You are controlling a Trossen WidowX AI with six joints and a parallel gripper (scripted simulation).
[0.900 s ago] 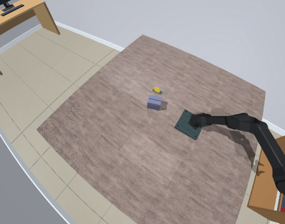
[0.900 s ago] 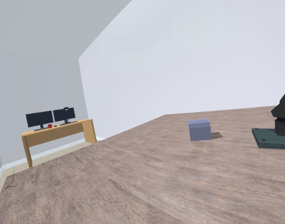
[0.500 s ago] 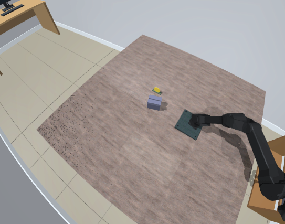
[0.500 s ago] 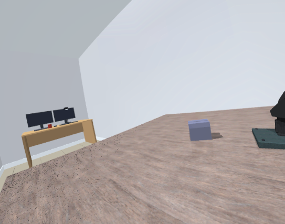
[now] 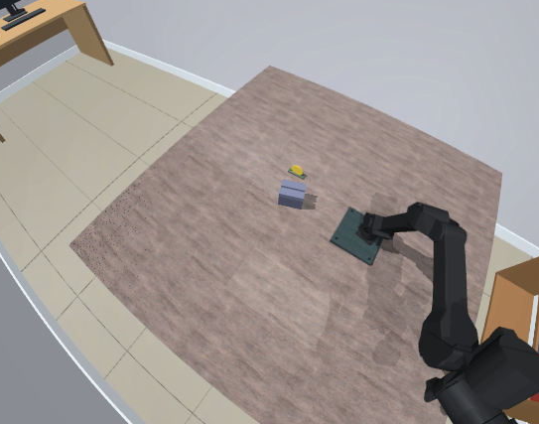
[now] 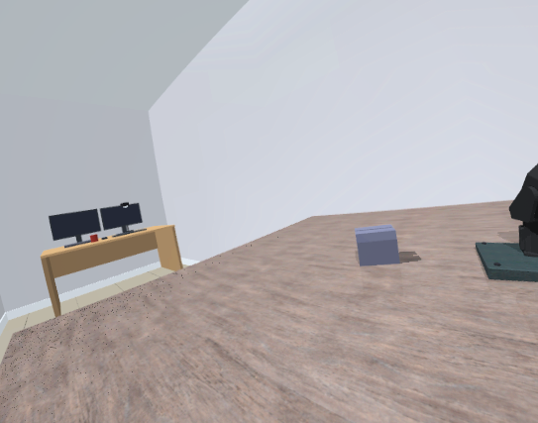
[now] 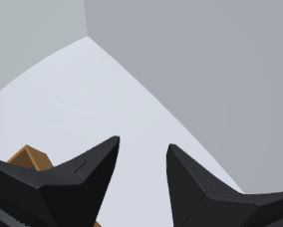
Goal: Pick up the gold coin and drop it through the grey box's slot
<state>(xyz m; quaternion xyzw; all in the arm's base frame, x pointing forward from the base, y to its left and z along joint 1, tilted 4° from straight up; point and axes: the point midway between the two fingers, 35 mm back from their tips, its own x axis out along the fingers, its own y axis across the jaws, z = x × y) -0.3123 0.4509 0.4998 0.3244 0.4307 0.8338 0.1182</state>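
My gripper tip is now 70 cm short of the coin, 46 cm to the left of it and 51 cm above it.
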